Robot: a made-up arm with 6 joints. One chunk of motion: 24 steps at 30 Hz.
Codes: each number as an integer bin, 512 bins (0 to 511) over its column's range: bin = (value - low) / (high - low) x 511, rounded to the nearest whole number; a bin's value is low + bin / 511 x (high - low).
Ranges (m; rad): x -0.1..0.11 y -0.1..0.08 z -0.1..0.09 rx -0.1..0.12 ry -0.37..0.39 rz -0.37..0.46
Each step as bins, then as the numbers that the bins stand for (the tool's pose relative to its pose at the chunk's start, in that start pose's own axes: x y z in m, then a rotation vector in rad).
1 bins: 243 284 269 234 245 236
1 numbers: -0.0001 0.0000 0.0000 0.0007 -0.0056 0.0133
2 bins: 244 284 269 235 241 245
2 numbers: 0.0003 0.0000 0.0000 0.0012 -0.0116 0.0279
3 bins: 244 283 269 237 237 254
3 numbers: 0.0003 -0.0003 0.0000 0.0020 -0.0175 0.0426
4 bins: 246 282 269 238 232 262
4 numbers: 0.0011 -0.0007 0.0000 0.0025 -0.0250 0.0556
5 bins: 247 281 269 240 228 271
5 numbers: 0.0015 -0.0010 0.0000 0.0033 -0.0309 0.0702
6 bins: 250 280 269 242 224 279
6 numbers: 0.0027 -0.0014 0.0000 0.0042 -0.0368 0.0832
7 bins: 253 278 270 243 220 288
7 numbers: 0.0040 -0.0021 0.0004 0.0046 -0.0428 0.0978
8 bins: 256 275 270 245 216 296
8 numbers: 0.0052 -0.0031 0.0004 0.0055 -0.0487 0.1108
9 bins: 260 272 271 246 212 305
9 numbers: 0.0068 -0.0042 0.0008 0.0059 -0.0547 0.1254
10 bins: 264 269 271 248 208 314
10 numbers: 0.0085 -0.0052 0.0008 0.0068 -0.0606 0.1400
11 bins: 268 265 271 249 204 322
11 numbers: 0.0101 -0.0067 0.0008 0.0072 -0.0666 0.1530
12 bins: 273 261 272 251 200 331
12 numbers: 0.0122 -0.0081 0.0011 0.0081 -0.0725 0.1676
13 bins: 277 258 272 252 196 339
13 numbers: 0.0138 -0.0091 0.0011 0.0085 -0.0785 0.1806
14 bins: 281 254 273 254 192 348
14 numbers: 0.0155 -0.0105 0.0015 0.0094 -0.0844 0.1952
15 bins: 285 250 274 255 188 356
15 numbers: 0.0171 -0.0119 0.0019 0.0098 -0.0904 0.2082
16 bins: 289 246 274 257 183 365
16 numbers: 0.0188 -0.0133 0.0019 0.0106 -0.0978 0.2229
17 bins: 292 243 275 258 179 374
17 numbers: 0.0200 -0.0144 0.0023 0.0111 -0.1038 0.2375
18 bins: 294 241 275 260 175 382
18 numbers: 0.0208 -0.0151 0.0023 0.0119 -0.1097 0.2505
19 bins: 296 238 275 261 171 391
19 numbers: 0.0216 -0.0162 0.0023 0.0124 -0.1157 0.2651
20 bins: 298 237 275 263 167 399
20 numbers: 0.0225 -0.0165 0.0023 0.0132 -0.1216 0.2781
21 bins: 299 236 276 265 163 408
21 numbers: 0.0229 -0.0169 0.0026 0.0141 -0.1276 0.2927
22 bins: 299 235 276 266 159 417
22 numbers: 0.0229 -0.0172 0.0026 0.0145 -0.1335 0.3073
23 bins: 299 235 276 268 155 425
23 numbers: 0.0229 -0.0172 0.0026 0.0154 -0.1395 0.3203
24 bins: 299 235 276 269 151 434
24 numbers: 0.0229 -0.0172 0.0026 0.0158 -0.1454 0.3349
